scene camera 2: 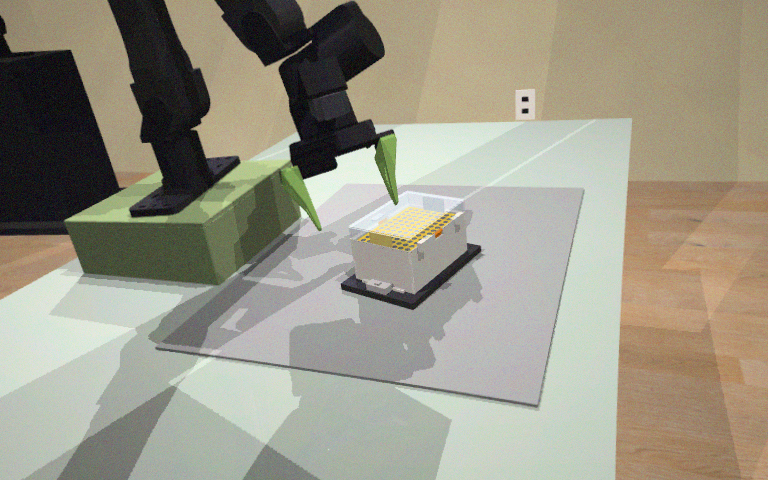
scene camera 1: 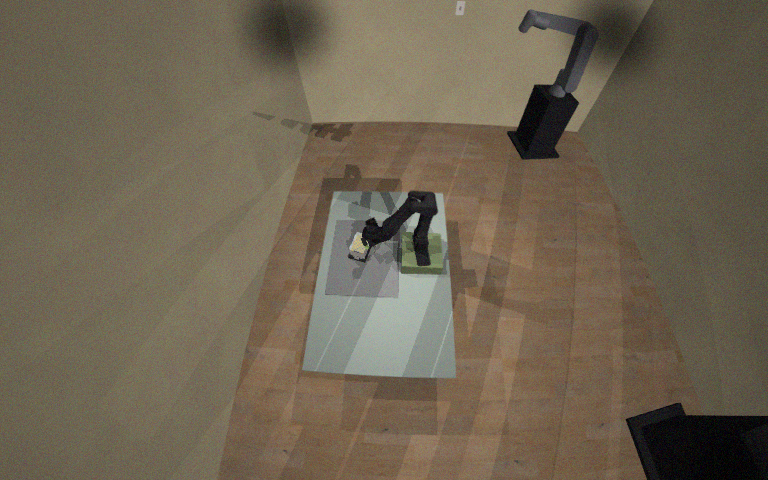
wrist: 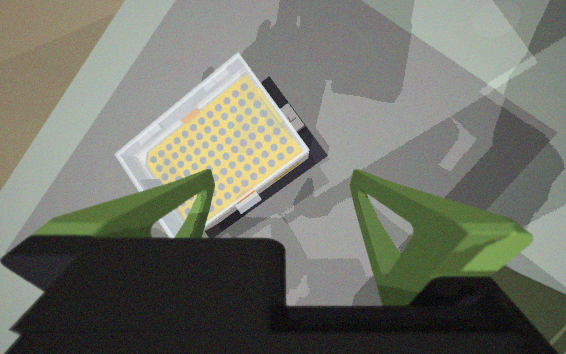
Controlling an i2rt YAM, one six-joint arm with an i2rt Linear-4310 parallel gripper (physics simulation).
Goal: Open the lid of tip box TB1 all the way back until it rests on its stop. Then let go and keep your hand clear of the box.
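Frame: origin at the arm's base, x up, y back, z right, level; millimetres.
Seen in the pictures: gripper, between the fingertips: [scene camera 2: 359,216] [scene camera 1: 369,239] [wrist: 282,177]; arm's base, origin of its link: [scene camera 2: 191,186] [scene camera 1: 421,249].
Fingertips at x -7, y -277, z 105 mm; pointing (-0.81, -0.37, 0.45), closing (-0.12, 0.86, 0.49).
Pixels of each thing's top centre, then the offset from my fingertips to it. "spot": a spot on its surface instead. Level surfaces: height alone.
- Tip box TB1, centre of its top: [wrist: 206,151] [scene camera 2: 407,212] [scene camera 1: 359,242] dz -12, dx -1, dy -57 mm
- black base, a spot on its surface: [wrist: 318,154] spot: dz +34, dx -70, dy +14 mm
- small pale tab with an orange mark, centre of its top: [wrist: 248,202] dz -31, dx -13, dy -14 mm
- grey mat, height of its surface: dx -78 mm
- pale table, height of its surface: dx -81 mm
Tip box TB1 [scene camera 1: 358,243] [scene camera 2: 385,268] [wrist: 225,135] is a whitish box with a yellow, holed tip rack inside. It stands upright on a black base [scene camera 2: 414,303] [wrist: 318,154]. Its clear lid [scene camera 2: 436,202] lies down over the top, closed as far as I can tell. A small pale tab with an orange mark [wrist: 249,201] shows on one long side in the wrist view. My gripper [scene camera 2: 358,216] [wrist: 282,177] is open, with nothing between its green fingers. In the wrist view the left finger overlaps a corner of the box; the right finger is off beside it. Contact with the lid cannot be told.
The box and base stand on a grey mat [scene camera 1: 362,285] [scene camera 2: 498,350] on the pale table [scene camera 1: 390,339] [scene camera 2: 600,226]. The arm's green mounting block [scene camera 1: 421,270] [scene camera 2: 147,251] is beside the mat. A second grey arm on a black pedestal [scene camera 1: 543,121] stands on the floor beyond the table.
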